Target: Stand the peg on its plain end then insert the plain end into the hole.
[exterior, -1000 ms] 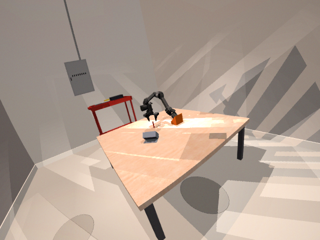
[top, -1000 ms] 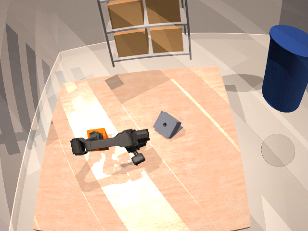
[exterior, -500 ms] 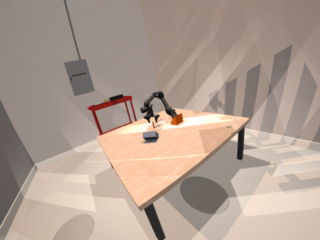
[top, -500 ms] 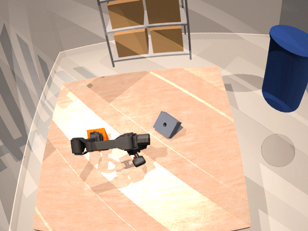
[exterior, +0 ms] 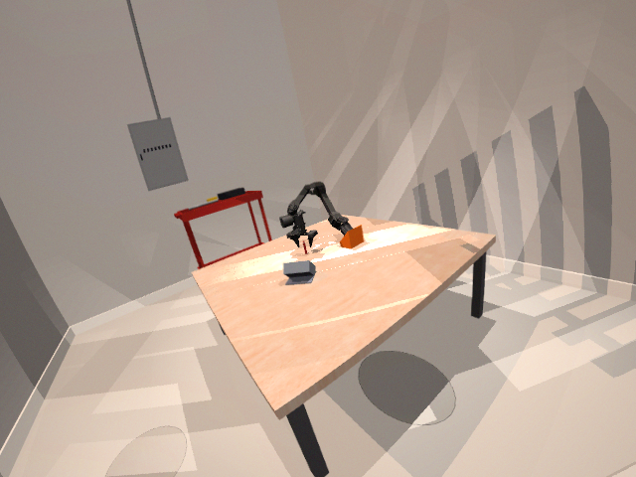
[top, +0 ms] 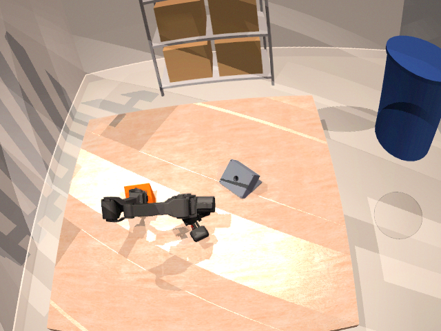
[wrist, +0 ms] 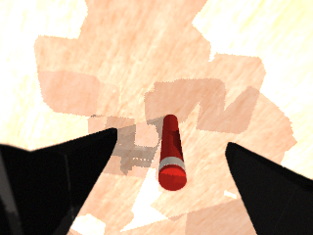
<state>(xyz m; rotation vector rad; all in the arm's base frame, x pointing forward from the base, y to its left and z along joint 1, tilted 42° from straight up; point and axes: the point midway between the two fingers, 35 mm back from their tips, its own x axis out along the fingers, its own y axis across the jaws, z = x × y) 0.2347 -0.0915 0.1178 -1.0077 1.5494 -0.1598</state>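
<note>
My gripper tip is now 2 cm below the red peg. From my gripper tip the other things lie so: grey sloped panel 25 cm to the left, 18 cm ahead.
</note>
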